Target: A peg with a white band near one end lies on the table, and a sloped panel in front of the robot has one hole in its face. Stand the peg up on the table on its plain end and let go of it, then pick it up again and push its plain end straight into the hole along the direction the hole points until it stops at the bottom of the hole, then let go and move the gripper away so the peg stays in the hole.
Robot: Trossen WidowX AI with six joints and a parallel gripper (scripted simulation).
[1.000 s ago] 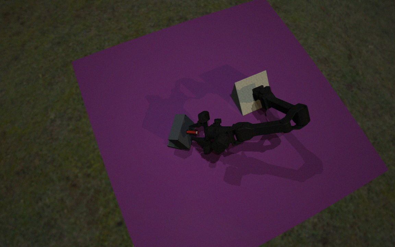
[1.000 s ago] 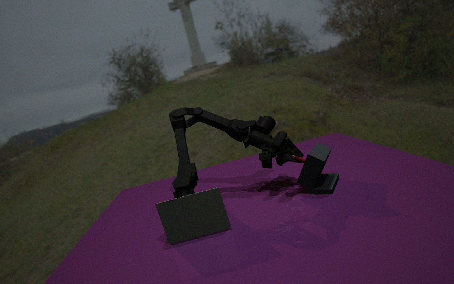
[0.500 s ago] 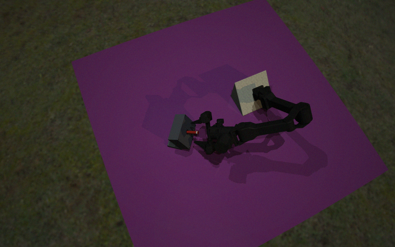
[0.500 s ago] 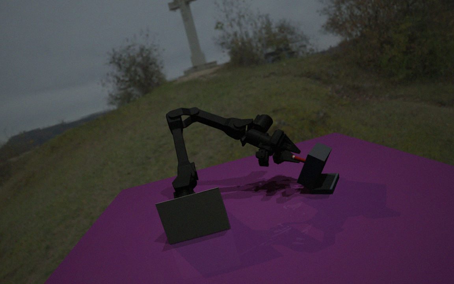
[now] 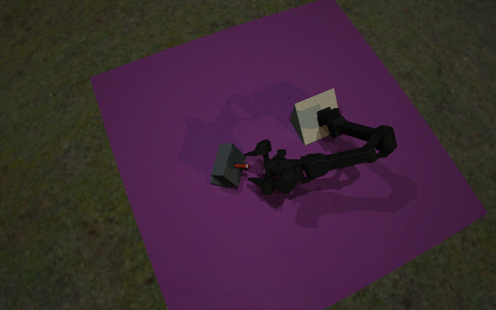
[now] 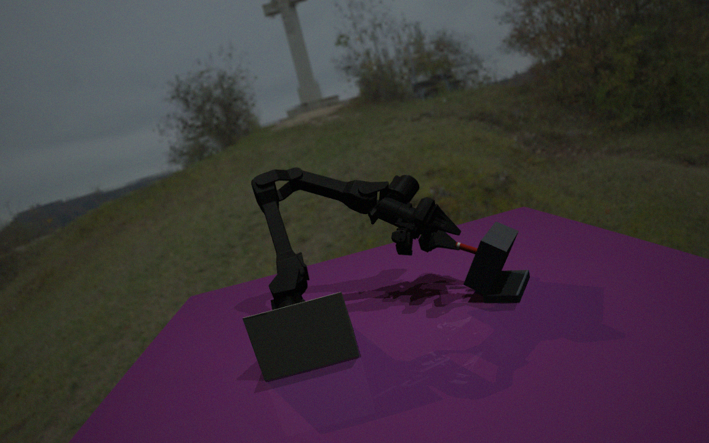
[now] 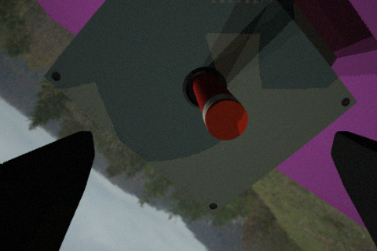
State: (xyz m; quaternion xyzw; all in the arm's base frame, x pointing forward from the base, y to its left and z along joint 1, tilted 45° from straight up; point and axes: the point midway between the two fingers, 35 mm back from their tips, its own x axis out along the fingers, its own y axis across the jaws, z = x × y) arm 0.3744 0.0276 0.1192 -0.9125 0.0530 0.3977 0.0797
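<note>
The red peg lies 1 cm ahead of my gripper tip, 1 cm to the right of it and 2 cm below it. Also, from my gripper tip: grey sloped panel: 5 cm ahead, 4 cm to the right, 4 cm below; dark foot: 7 cm ahead, 6 cm to the right, 11 cm below.
</note>
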